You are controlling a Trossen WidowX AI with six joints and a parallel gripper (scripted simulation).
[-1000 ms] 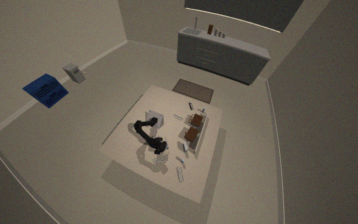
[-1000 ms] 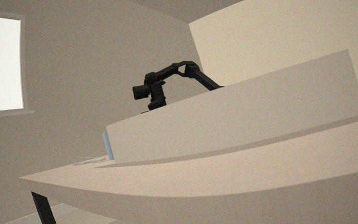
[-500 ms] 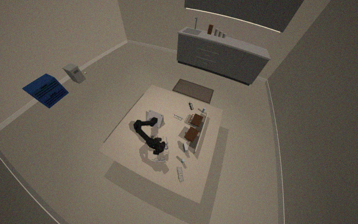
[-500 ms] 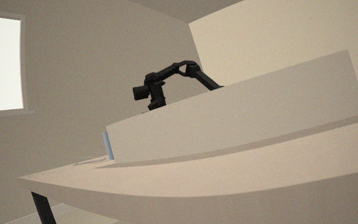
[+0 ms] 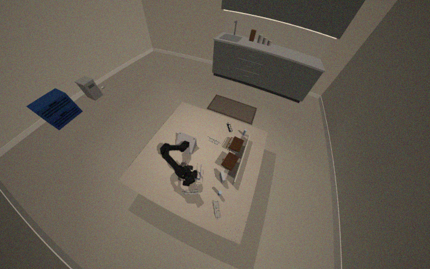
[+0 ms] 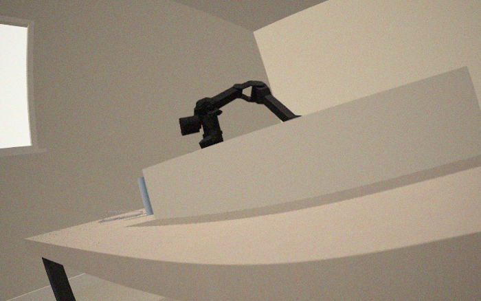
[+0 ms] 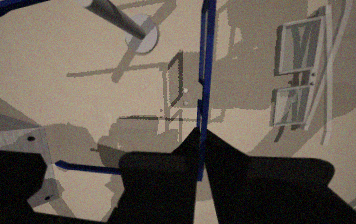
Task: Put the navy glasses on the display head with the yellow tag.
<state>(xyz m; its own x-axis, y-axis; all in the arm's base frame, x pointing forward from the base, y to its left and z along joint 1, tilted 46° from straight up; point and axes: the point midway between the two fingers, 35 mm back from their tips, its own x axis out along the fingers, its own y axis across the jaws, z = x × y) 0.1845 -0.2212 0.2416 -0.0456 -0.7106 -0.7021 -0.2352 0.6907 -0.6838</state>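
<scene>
Right now my gripper tip is 9 cm to the right of the pale round post, 8 cm short of it and 3 cm above it. Also, from my gripper tip: display head 30 cm to the left, 30 cm ahead; white block 30 cm ahead, 12 cm to the left; upright board 44 cm ahead, 40 cm to the left.
</scene>
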